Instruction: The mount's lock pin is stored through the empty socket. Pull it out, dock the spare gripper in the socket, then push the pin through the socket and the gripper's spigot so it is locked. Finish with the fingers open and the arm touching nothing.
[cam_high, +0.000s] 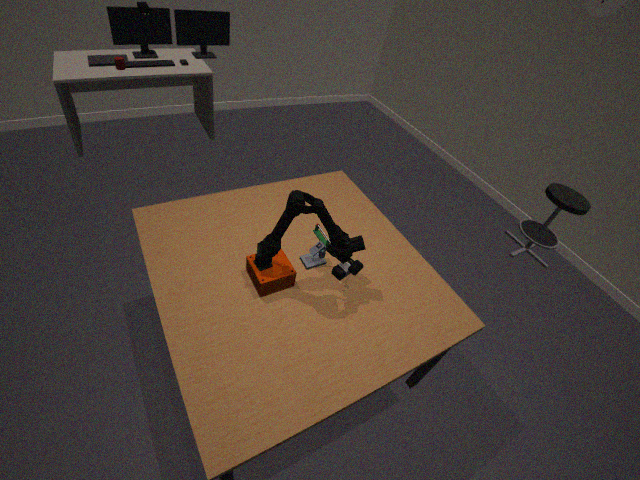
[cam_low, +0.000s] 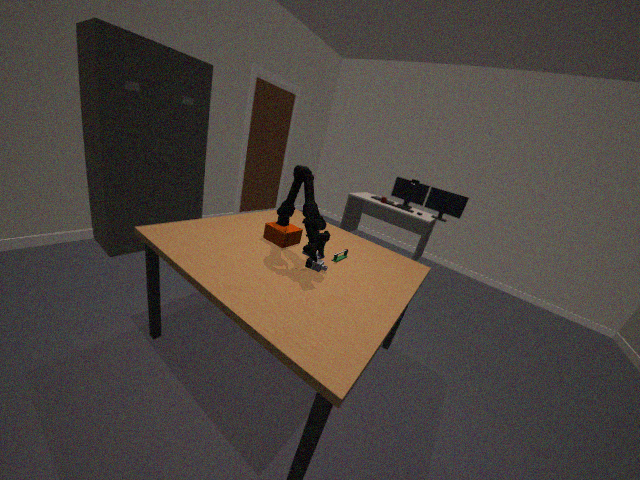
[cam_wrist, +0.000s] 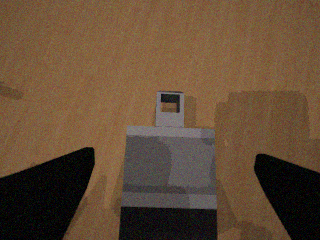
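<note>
The spare gripper lies 10 mm behind my gripper tip and 40 mm below it. From my gripper tip the other things lie so: grey mount (80 mm behind, 130 mm to the left); green holder (30 mm ahead, 230 mm to the left, 30 mm below).
</note>
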